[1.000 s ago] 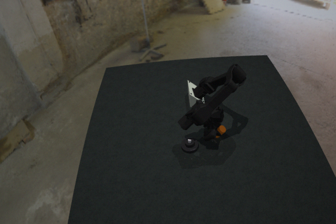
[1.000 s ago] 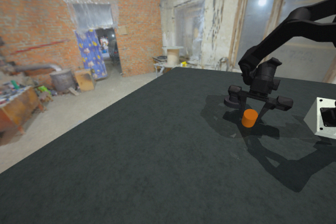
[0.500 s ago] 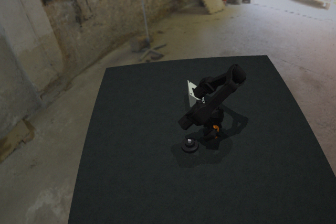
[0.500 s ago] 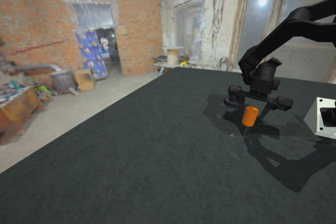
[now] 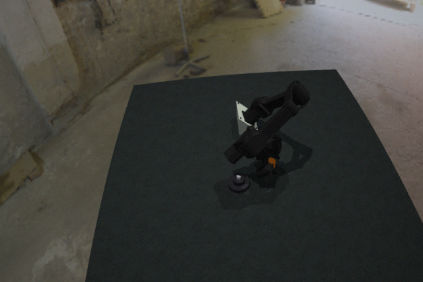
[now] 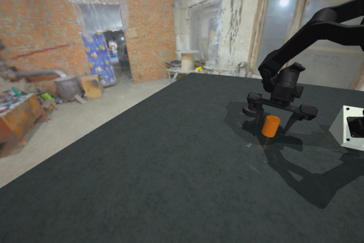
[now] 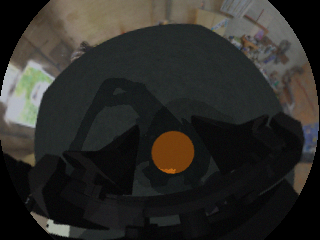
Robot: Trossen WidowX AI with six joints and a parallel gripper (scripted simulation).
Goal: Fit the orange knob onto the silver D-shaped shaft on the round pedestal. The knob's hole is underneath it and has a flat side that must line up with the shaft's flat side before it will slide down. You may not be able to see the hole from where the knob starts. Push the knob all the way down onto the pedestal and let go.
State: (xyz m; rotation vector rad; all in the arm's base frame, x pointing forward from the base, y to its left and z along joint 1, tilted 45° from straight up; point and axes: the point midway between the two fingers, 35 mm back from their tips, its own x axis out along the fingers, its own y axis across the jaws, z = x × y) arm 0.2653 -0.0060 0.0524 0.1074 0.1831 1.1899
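My gripper tip is now 3 cm to the left of the orange knob, 1 cm below it and 1 cm past it. The rest, counted from my gripper tip: round pedestal 17 cm to the right, 2 cm ahead.
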